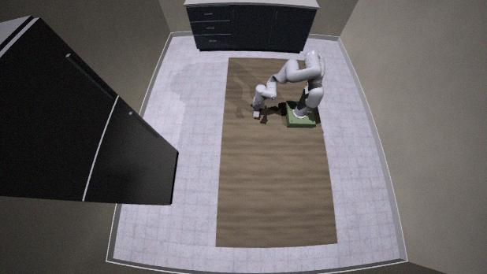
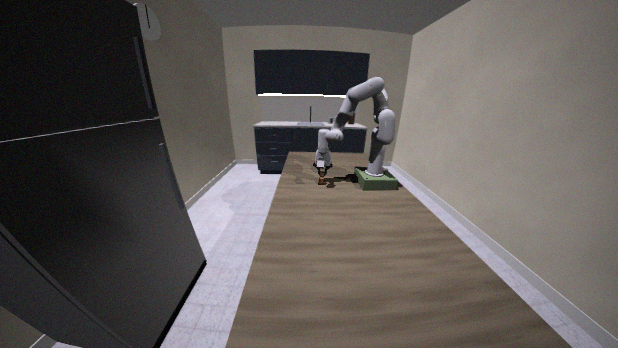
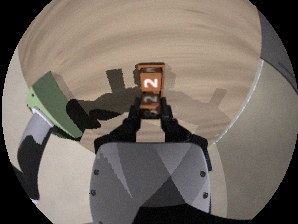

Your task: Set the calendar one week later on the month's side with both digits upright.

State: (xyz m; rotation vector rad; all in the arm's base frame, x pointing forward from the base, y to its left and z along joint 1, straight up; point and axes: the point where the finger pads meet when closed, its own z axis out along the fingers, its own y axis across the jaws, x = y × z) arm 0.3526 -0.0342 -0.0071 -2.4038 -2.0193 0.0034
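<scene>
The calendar cube lies 10 mm ahead of my hand, 30 mm to the left of it and 40 mm below it. The rest, counted from my hand: calendar tray 20 mm to the left, 60 mm below.
</scene>
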